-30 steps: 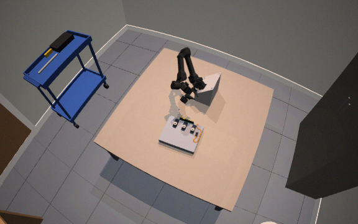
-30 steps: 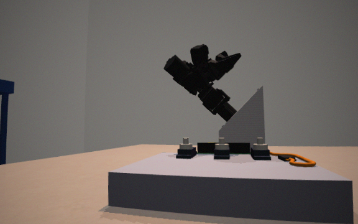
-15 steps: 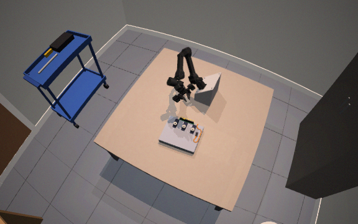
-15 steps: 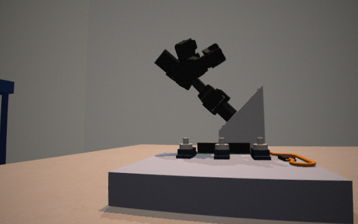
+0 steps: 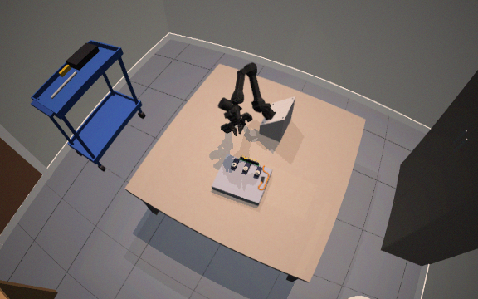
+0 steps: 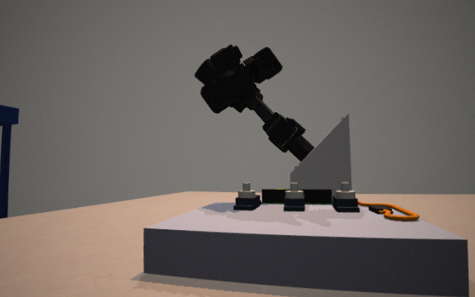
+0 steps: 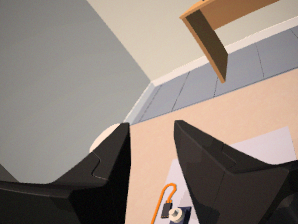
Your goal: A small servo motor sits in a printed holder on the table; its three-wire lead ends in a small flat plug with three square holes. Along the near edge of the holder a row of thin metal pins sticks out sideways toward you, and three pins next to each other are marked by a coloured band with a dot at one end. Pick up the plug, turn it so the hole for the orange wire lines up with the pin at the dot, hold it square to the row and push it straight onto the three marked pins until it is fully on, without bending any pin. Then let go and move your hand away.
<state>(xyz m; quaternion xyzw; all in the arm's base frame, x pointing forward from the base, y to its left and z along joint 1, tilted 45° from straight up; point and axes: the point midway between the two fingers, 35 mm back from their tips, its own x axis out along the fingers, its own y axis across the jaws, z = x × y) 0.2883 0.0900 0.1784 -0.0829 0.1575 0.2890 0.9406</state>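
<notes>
Now: the yellow marked band 10 mm behind my gripper tip, 50 mm to the left of it and 230 mm below it. Round my gripper tip: grey printed holder 140 mm ahead, 100 mm to the left, 280 mm below.
</notes>
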